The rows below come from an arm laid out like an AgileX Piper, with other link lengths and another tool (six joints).
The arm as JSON. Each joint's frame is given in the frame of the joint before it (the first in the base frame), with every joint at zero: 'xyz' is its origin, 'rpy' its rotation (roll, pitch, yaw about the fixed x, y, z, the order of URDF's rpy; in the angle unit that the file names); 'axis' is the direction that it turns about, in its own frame. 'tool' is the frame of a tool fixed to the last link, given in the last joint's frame.
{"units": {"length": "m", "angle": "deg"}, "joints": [
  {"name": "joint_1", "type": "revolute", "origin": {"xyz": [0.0, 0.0, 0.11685], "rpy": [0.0, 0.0, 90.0]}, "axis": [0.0, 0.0, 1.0]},
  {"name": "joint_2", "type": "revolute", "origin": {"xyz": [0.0, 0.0, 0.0], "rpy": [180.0, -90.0, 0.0]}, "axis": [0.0, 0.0, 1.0]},
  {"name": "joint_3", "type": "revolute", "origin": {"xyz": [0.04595, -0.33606, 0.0], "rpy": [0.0, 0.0, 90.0]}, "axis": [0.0, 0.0, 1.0]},
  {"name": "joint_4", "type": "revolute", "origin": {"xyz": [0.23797, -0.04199, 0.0], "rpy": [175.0, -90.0, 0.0]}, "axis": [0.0, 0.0, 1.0]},
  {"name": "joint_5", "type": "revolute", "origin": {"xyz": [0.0, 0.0, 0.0], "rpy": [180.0, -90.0, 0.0]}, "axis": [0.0, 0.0, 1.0]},
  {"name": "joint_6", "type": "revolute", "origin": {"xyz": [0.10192, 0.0, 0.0], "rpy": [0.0, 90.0, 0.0]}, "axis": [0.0, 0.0, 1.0]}
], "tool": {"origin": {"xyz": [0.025, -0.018, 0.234], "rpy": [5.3, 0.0, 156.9]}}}
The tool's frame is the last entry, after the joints.
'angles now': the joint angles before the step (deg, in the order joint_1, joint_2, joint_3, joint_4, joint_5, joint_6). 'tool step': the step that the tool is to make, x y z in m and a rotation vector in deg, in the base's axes. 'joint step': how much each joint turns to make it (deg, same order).
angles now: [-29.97, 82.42, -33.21, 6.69, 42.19, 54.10]
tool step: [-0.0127, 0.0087, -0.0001, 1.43, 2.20, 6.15]
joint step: [0.03, -0.01, 0.01, 0.16, 3.14, -5.99]
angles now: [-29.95, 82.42, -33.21, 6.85, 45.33, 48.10]
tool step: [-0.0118, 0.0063, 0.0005, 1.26, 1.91, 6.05]
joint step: [0.00, -0.01, 0.00, -0.23, 2.80, -5.67]
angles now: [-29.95, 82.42, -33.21, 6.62, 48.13, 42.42]
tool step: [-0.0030, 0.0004, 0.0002, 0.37, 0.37, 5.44]
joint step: [-0.02, 0.00, 0.00, -0.25, 0.96, -5.23]
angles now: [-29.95, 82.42, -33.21, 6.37, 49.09, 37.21]
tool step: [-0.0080, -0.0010, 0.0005, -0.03, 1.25, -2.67]
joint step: [-0.67, 0.00, 0.00, -0.78, 0.86, 2.62]
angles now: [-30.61, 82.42, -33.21, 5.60, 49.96, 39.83]
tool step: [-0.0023, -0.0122, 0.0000, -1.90, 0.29, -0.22]
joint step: [-0.40, 0.01, -0.01, -2.30, -0.81, 1.39]
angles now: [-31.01, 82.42, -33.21, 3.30, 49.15, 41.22]
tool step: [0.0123, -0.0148, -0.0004, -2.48, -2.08, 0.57]
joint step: [0.00, 0.00, -0.01, -1.32, -3.07, 0.25]
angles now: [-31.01, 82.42, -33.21, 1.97, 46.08, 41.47]
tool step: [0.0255, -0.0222, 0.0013, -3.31, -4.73, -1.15]
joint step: [-1.01, 0.00, 0.00, -0.33, -5.77, 0.24]
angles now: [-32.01, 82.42, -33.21, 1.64, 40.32, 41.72]
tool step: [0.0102, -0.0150, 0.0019, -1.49, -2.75, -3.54]
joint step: [-1.88, 0.00, 0.00, 0.18, -3.15, 1.48]
